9 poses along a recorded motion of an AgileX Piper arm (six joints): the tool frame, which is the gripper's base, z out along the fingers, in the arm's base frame.
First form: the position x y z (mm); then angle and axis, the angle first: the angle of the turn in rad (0 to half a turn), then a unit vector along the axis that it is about.
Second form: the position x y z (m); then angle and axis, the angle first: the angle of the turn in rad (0 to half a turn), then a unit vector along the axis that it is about. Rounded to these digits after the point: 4 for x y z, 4 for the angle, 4 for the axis.
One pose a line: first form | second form
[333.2 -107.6 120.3 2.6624 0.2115 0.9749 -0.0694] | [0.3332 -0.1076 0.1203 2.6624 0.2115 0.9749 -0.0694]
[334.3 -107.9 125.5 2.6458 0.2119 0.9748 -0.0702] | [0.3343 -0.1079 0.1255 2.6458 0.2119 0.9748 -0.0702]
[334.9 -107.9 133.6 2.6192 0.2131 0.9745 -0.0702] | [0.3349 -0.1079 0.1336 2.6192 0.2131 0.9745 -0.0702]
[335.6 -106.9 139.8 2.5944 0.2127 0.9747 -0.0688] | [0.3356 -0.1069 0.1398 2.5944 0.2127 0.9747 -0.0688]
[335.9 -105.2 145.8 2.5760 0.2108 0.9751 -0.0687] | [0.3359 -0.1052 0.1458 2.5760 0.2108 0.9751 -0.0687]
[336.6 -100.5 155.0 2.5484 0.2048 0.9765 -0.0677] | [0.3366 -0.1005 0.1550 2.5484 0.2048 0.9765 -0.0677]
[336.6 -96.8 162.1 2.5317 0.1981 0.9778 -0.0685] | [0.3366 -0.0968 0.1621 2.5317 0.1981 0.9778 -0.0685]
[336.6 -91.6 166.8 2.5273 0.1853 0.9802 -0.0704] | [0.3366 -0.0916 0.1668 2.5273 0.1853 0.9802 -0.0704]
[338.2 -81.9 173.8 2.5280 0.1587 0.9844 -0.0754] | [0.3382 -0.0819 0.1738 2.5280 0.1587 0.9844 -0.0754]
